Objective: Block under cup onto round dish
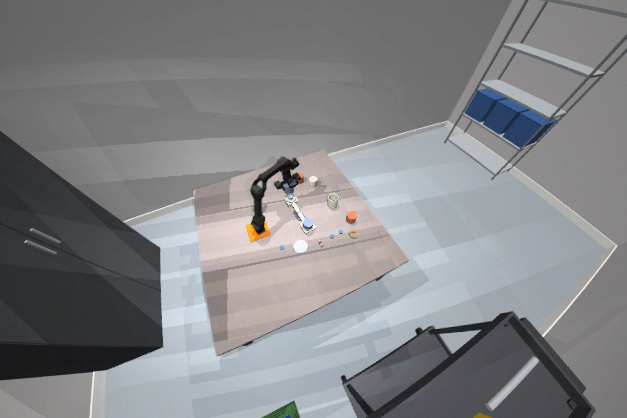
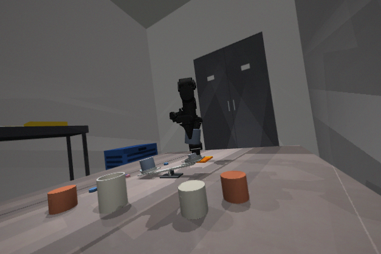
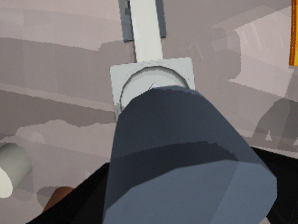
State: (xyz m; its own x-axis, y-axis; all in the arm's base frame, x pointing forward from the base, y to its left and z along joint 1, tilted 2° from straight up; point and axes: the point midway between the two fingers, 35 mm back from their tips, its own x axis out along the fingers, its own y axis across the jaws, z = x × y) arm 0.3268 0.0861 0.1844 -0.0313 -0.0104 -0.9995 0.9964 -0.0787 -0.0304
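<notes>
Now: gripper tip 1 cm to the left of the grey block and 8 cm above it. From my gripper tip the other things lie so: blue-grey cup: 2 cm behind, 29 cm to the right, 11 cm below; orange ring: 21 cm ahead, 51 cm to the right, 16 cm below; round dish: 15 cm behind, 36 cm to the right, 17 cm below.
</notes>
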